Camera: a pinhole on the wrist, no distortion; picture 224 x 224 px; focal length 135.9 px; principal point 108.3 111.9 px. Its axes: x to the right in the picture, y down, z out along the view. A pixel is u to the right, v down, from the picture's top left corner.
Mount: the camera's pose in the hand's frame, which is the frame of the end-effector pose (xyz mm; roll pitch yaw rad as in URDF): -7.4 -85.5 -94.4 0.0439 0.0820 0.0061
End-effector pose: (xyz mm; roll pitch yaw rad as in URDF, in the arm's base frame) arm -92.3 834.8 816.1 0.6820 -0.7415 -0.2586
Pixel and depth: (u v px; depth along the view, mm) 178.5 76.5 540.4
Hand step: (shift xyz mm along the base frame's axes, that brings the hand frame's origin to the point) 0.7 -469.6 335.3
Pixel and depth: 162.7 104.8 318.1
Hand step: -12.7 -226.8 165.8
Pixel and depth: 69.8 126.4 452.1
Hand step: -303.7 -206.2 117.8
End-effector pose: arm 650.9 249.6 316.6 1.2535 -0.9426 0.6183
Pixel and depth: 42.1 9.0 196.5
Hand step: 190.4 -77.3 -186.8
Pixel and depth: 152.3 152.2 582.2
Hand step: 223.1 -373.9 307.0
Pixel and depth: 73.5 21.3 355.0
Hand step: 328.5 -194.4 -196.9
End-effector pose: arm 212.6 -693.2 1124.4 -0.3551 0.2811 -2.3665
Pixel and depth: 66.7 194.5 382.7
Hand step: 175.6 -147.2 258.6
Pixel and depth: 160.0 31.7 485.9
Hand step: -412.6 -65.8 396.4
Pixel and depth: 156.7 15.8 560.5
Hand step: -504.8 -41.5 489.7
